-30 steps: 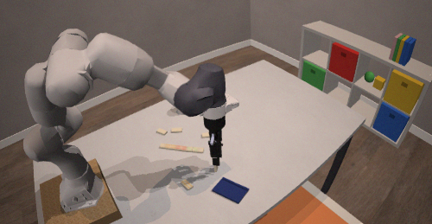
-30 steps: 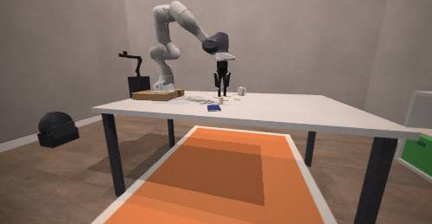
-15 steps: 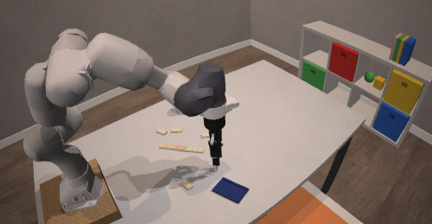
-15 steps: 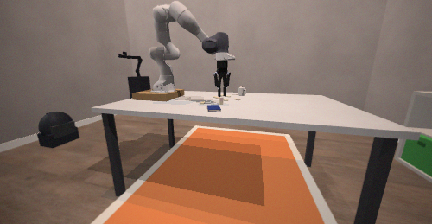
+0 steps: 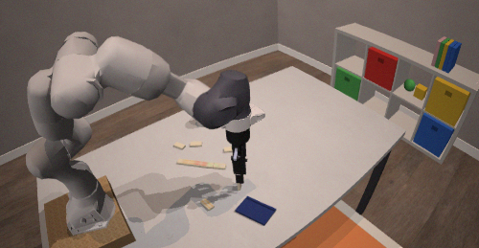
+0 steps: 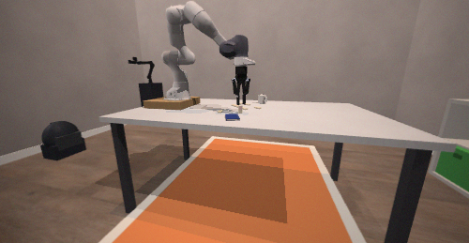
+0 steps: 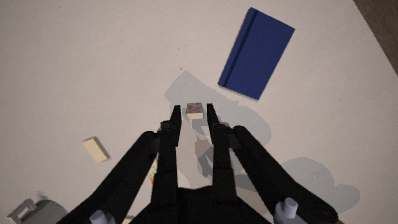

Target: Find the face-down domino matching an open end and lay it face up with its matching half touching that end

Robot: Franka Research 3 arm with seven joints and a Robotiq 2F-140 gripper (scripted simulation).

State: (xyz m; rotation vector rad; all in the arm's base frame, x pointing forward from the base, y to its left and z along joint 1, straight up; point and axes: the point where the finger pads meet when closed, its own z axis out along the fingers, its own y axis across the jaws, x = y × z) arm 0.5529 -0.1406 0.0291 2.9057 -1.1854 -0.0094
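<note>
Now: the blue book 12 cm to the right of my hand, 9 cm below it and 2 cm behind it. From my hand the other things lie so: cream domino (21 cm to the left, 9 cm below, 8 cm ahead); white mug (46 cm to the left, 8 cm ahead, 6 cm below).
</note>
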